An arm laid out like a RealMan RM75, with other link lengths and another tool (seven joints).
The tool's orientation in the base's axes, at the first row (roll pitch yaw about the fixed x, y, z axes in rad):
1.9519 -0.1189 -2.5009
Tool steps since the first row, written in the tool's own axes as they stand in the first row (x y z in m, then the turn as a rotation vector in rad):
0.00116 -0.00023 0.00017 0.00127 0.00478 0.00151
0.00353 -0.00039 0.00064 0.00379 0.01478 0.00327
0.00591 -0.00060 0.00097 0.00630 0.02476 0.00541
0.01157 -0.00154 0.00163 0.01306 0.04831 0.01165
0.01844 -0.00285 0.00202 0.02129 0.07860 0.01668
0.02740 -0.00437 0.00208 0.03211 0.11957 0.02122
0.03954 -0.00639 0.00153 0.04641 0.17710 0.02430
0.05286 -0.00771 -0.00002 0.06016 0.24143 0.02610
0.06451 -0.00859 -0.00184 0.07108 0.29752 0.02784
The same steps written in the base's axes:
-0.00099 -0.00065 -0.00014 -0.00254 0.00207 0.00400
-0.00314 -0.00178 -0.00018 -0.00693 0.00548 0.01286
-0.00520 -0.00303 -0.00021 -0.01153 0.00916 0.02157
-0.00997 -0.00626 -0.00065 -0.02375 0.01820 0.04177
-0.01549 -0.01053 -0.00119 -0.03733 0.02795 0.06881
-0.02245 -0.01636 -0.00155 -0.05411 0.03970 0.10618
-0.03152 -0.02470 -0.00176 -0.07503 0.05436 0.15976
-0.04103 -0.03419 -0.00083 -0.09566 0.07091 0.22002
-0.04911 -0.04274 0.00041 -0.11290 0.08609 0.27237

